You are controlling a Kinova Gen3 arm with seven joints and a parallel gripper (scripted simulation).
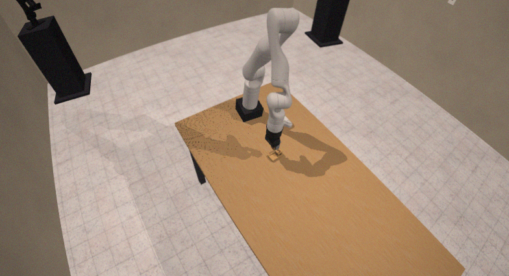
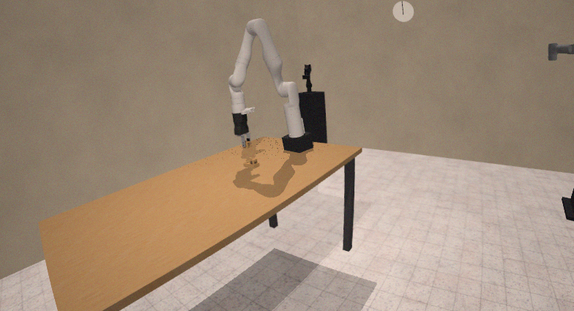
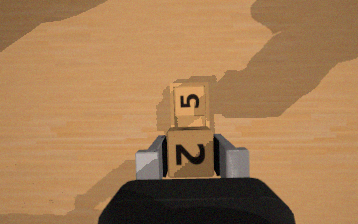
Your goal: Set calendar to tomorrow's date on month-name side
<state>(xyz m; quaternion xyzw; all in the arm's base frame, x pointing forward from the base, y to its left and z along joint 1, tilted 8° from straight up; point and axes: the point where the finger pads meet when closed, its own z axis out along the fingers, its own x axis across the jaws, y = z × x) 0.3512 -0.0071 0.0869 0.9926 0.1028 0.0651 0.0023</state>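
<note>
Now: the wooden tray 12 cm below my hand and 2 cm to the left of it. The rest, counted from my hand: wooden date cube: 1 cm below.
</note>
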